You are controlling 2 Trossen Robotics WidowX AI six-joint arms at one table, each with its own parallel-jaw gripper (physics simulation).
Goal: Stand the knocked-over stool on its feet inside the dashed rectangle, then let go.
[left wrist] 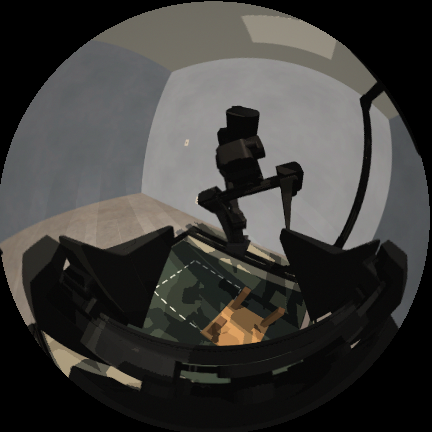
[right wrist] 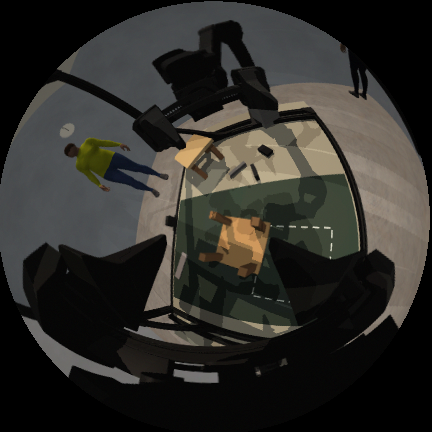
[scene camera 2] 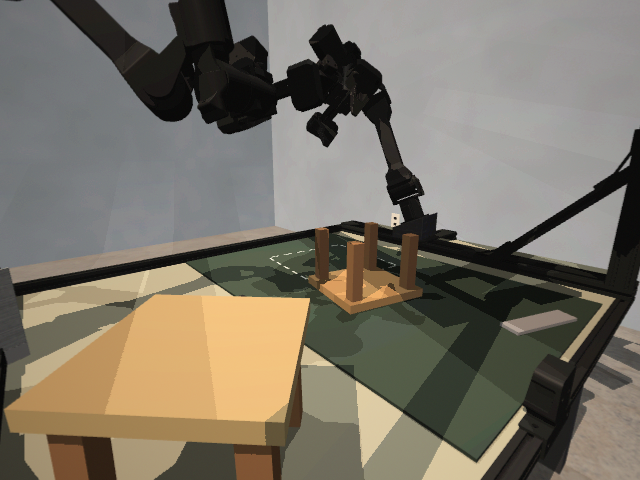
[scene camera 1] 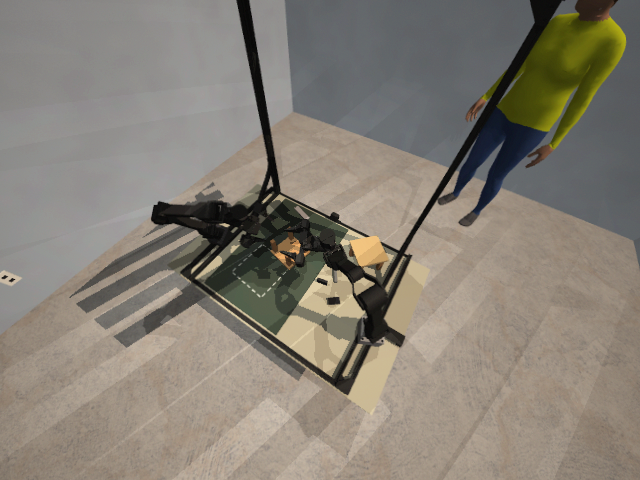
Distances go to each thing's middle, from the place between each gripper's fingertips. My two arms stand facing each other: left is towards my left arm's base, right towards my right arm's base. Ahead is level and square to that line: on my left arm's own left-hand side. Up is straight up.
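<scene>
Relative to the light wooden table (scene camera 2: 219, 369), my right hand is 380 mm to the right of it, 260 mm past it and 240 mm above it.
The light wooden table is 270 mm below my left hand, 290 mm behind it and 290 mm to the left of it.
</scene>
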